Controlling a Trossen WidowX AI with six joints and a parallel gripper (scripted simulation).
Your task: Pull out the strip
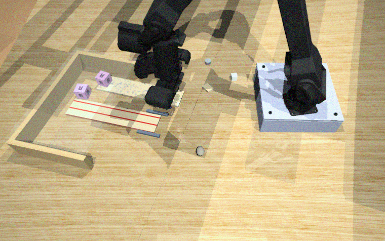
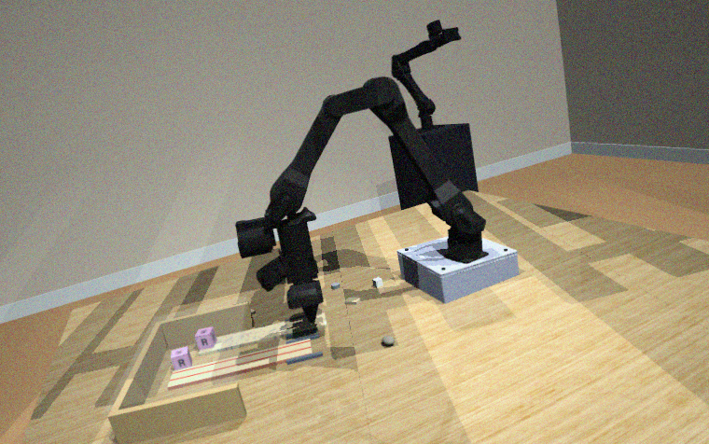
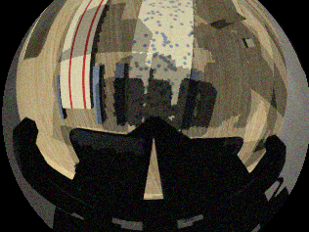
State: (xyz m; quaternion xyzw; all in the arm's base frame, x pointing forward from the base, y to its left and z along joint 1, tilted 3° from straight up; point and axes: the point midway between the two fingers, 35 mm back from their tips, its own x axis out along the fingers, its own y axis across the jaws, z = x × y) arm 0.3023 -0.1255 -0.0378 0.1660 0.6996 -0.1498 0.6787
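Right now my gripper tip is 11 cm past the flat tile and 2 cm to the left of it. Round my gripper tip: speckled tan strip (9 cm ahead, 4 cm to the right); then grey pebble (5 cm behind, 18 cm to the left).
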